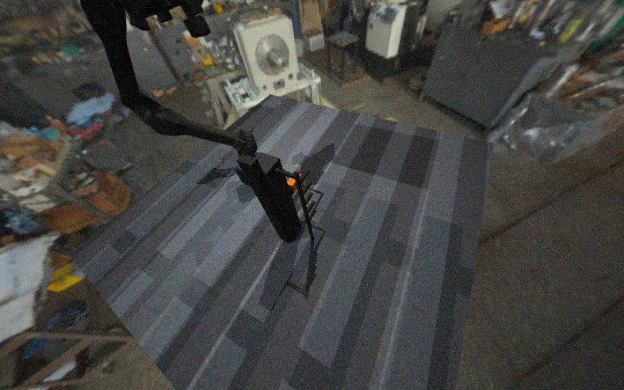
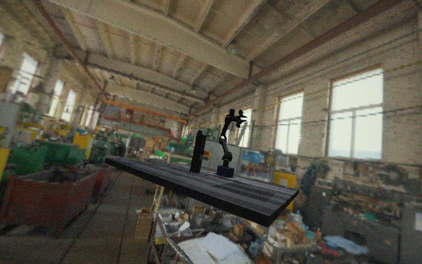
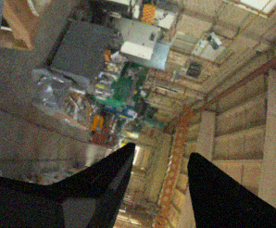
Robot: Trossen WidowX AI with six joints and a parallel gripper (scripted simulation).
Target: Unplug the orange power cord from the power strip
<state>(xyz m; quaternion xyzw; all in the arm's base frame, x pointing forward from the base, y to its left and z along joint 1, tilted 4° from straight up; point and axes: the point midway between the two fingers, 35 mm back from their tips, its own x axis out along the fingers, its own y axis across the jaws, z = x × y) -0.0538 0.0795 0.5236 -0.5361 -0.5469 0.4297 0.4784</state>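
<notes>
Now: gripper tip 420 mm above the orange plug, 320 mm short of it and 230 mm to the left of it.
</notes>
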